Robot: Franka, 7 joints.
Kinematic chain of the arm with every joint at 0, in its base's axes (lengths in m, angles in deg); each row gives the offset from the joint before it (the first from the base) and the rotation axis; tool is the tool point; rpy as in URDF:
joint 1: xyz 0 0 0.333 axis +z
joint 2: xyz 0 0 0 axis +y
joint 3: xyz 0 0 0.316 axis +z
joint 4: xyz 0.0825 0 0 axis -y
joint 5: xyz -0.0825 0 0.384 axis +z
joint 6: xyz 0 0 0 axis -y
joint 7: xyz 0.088 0 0 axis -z
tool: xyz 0 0 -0.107 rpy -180 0 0
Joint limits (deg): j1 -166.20..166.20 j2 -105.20..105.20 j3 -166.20..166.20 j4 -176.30..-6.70 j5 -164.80..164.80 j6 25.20..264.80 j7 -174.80..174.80
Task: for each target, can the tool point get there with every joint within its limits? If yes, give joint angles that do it. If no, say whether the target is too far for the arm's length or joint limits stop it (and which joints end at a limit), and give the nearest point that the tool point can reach.
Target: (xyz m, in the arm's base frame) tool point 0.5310 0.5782 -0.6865
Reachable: no: too far | nearest point 0.3732 0.4064 -0.2880 | short by 0.462 m
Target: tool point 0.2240 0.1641 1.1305
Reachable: yes | joints -82.38 -25.90 52.40 -36.46 108.18 154.87 37.52
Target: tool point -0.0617 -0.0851 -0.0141
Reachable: yes | joints -15.03 70.91 -13.69 -160.50 102.02 149.32 -122.85
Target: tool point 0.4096 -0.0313 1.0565
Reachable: yes | joints 72.61 16.83 -106.53 -46.56 -5.68 132.05 -39.33
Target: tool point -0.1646 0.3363 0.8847
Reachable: yes | joints 31.54 49.37 124.57 -99.84 119.04 70.05 -80.41
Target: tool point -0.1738 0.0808 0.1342
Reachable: yes | joints 122.49 38.21 44.17 -154.22 132.75 220.34 107.59
